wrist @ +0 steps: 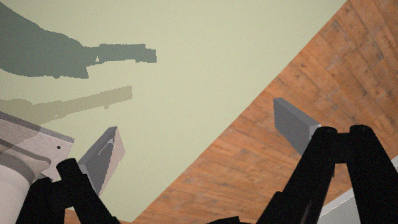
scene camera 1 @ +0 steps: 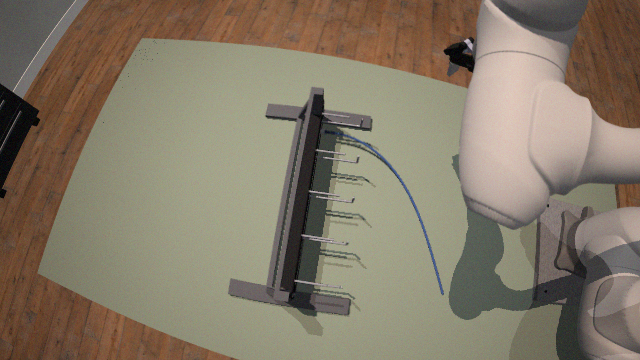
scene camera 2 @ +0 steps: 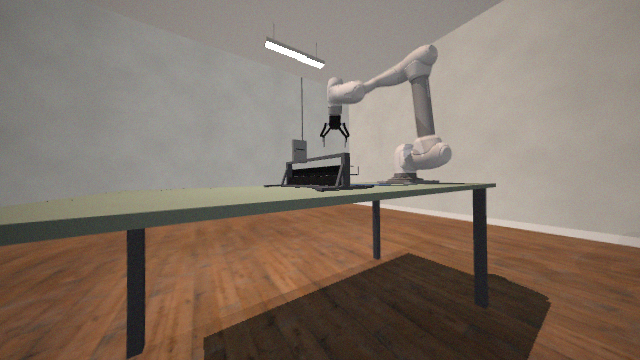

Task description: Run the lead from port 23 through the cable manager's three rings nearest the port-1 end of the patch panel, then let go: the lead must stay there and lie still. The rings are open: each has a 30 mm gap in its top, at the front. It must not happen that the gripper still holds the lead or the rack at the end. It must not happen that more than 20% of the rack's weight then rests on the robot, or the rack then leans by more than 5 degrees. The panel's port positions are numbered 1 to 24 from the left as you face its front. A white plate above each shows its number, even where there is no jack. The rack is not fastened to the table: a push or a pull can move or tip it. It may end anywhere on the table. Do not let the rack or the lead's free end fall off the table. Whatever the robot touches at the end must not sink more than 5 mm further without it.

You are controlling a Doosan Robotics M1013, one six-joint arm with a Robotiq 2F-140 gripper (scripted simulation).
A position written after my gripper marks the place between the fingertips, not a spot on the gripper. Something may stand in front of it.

In view: my gripper (wrist: pixel 196 126) and a grey rack (scene camera 1: pixel 301 191).
The grey rack also shows in scene camera 2 (scene camera 2: pixel 337 176). The wrist view misses the grey rack: it is out of frame.
